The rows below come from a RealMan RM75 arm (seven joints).
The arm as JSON. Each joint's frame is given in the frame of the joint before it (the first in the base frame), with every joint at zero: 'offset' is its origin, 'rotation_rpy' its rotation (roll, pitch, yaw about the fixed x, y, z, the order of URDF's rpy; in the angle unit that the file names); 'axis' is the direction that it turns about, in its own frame. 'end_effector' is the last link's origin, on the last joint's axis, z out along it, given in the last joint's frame.
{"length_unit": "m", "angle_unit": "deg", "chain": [
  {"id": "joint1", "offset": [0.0, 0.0, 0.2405], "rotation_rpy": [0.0, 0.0, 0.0], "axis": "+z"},
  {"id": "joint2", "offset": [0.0, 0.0, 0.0], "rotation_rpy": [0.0, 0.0, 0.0], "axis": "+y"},
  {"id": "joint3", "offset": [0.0, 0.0, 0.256], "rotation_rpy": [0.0, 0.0, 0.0], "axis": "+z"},
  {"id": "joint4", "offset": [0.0, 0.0, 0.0], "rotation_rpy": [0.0, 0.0, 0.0], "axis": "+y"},
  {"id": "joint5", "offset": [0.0, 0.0, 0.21], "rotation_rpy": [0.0, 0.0, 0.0], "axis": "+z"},
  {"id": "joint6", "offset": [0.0, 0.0, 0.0], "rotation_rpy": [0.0, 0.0, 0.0], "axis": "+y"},
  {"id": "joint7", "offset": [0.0, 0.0, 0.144], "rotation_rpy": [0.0, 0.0, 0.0], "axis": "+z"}
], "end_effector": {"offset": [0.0, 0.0, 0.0], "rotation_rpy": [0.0, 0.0, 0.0]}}
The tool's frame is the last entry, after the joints.
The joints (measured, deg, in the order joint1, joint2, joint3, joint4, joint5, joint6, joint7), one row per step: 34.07 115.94 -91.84 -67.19 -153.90 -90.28 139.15; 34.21 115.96 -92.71 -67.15 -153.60 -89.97 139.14; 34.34 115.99 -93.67 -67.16 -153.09 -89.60 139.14; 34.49 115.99 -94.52 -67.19 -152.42 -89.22 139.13; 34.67 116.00 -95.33 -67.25 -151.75 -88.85 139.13; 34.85 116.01 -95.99 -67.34 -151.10 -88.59 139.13; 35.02 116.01 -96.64 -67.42 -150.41 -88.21 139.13; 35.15 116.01 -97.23 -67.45 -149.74 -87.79 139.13; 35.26 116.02 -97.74 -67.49 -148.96 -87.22 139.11; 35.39 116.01 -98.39 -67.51 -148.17 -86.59 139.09; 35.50 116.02 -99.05 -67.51 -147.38 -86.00 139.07; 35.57 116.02 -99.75 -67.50 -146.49 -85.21 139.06; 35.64 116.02 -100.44 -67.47 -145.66 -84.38 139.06; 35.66 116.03 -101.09 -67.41 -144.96 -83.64 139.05; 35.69 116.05 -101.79 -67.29 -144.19 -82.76 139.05
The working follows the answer.
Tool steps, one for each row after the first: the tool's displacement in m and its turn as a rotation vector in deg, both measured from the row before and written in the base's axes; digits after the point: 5 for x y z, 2 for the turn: -0.00163 -0.00043 -0.00273 -0.53 -0.05 0.63; -0.00220 -0.00066 -0.00331 -0.59 0.15 0.68; -0.00252 -0.00048 -0.00310 -0.53 0.34 0.64; -0.00282 -0.00037 -0.00305 -0.50 0.37 0.66; -0.00280 -0.00038 -0.00259 -0.46 0.40 0.54; -0.00281 -0.00021 -0.00264 -0.38 0.48 0.58; -0.00237 -0.00027 -0.00253 -0.32 0.49 0.48; -0.00265 -0.00002 -0.00265 -0.20 0.70 0.50; -0.00266 -0.00012 -0.00289 -0.26 0.64 0.58; -0.00251 -0.00045 -0.00302 -0.32 0.63 0.52; -0.00254 -0.00038 -0.00329 -0.23 0.77 0.54; -0.00239 -0.00030 -0.00321 -0.17 0.73 0.54; -0.00171 -0.00057 -0.00295 -0.18 0.60 0.43; -0.00180 -0.00055 -0.00332 -0.15 0.68 0.43
Tool pose at each row, in the base's axes (x y z in m, rotation vector in deg; rounded; the steps above come from the unrounded poses): 0.23651 0.32979 -0.02018 -152.59 42.36 -57.95; 0.23488 0.32936 -0.02291 -153.06 41.30 -58.20; 0.23268 0.32870 -0.02621 -153.73 40.18 -58.22; 0.23015 0.32822 -0.02932 -154.46 39.16 -57.96; 0.22733 0.32785 -0.03236 -155.19 38.14 -57.64; 0.22453 0.32747 -0.03495 -155.89 37.28 -57.27; 0.22173 0.32726 -0.03759 -156.57 36.42 -56.75; 0.21936 0.32700 -0.04012 -157.19 35.70 -56.19; 0.21671 0.32698 -0.04278 -157.85 35.03 -55.28; 0.21405 0.32686 -0.04567 -158.51 34.20 -54.46; 0.21154 0.32641 -0.04869 -159.21 33.45 -53.70; 0.20900 0.32603 -0.05198 -159.90 32.71 -52.68; 0.20661 0.32573 -0.05519 -160.52 31.99 -51.68; 0.20490 0.32517 -0.05814 -161.05 31.40 -50.89; 0.20310 0.32461 -0.06147 -161.60 30.81 -49.96

